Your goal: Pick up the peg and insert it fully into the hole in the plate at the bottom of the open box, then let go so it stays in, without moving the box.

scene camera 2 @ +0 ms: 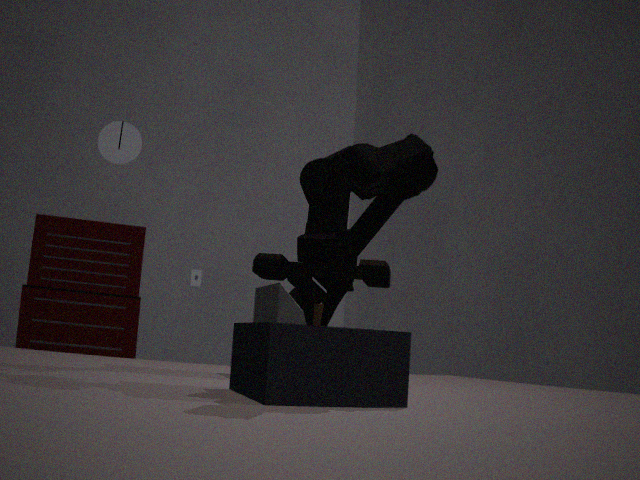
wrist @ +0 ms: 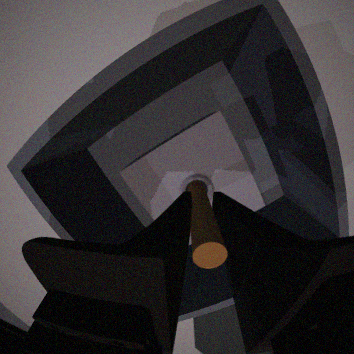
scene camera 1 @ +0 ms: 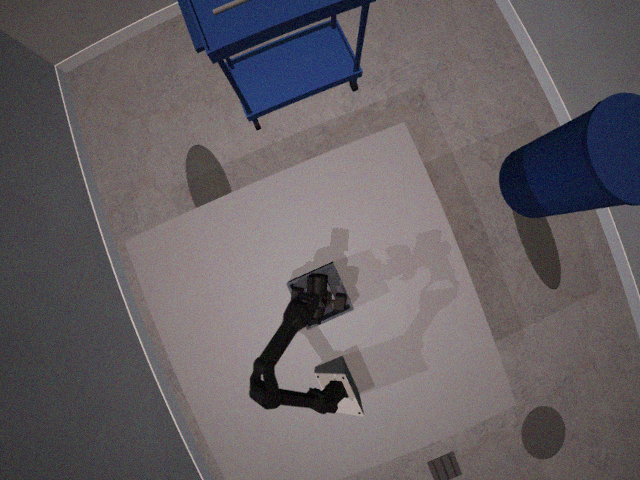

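Seen in the pictures: gripper, fingertip midpoint: point(wrist: 201, 198); arm's base at its link origin: point(scene camera 2: 291, 309) point(scene camera 1: 339, 388).
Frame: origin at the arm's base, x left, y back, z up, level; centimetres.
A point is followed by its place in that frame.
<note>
The open dark grey box point(scene camera 1: 343, 287) {y -32.9, x -15.8, z -4.0 cm} point(scene camera 2: 336, 367) {y -42.7, x -7.2, z -8.9 cm} point(wrist: 100, 85) {y -42.0, x -5.7, z -4.0 cm} stands on the pale surface. In the wrist view a light plate point(wrist: 195, 142) {y -36.5, x -8.4, z -8.0 cm} lies at its bottom, with a ringed hole point(wrist: 197, 176) {y -34.2, x -7.2, z -7.8 cm}. My gripper point(scene camera 2: 316, 323) {y -34.0, x -7.0, z -4.6 cm} point(wrist: 201, 198) {y -34.0, x -7.0, z -4.6 cm} is shut on the brown peg point(scene camera 2: 318, 313) {y -34.1, x -6.8, z -2.1 cm} point(wrist: 206, 220) {y -34.0, x -6.9, z -2.3 cm}, with its fingertips down at the box opening. The peg's orange-brown top end faces the wrist camera. Its far end overlaps the hole and covers most of it; how deep it sits cannot be told. In scene camera 1 the arm hides the peg and fingertips; in scene camera 2 the box wall hides the peg's lower part.
The arm's base stands on a block with a white face point(scene camera 1: 353, 406) {y 7.2, x -2.4, z 2.4 cm}, near the box. A blue cart point(scene camera 1: 294, 69) and a large blue cylinder point(scene camera 1: 555, 167) stand beyond the pale surface. A red drawer cabinet point(scene camera 2: 81, 289) stands in the background.
</note>
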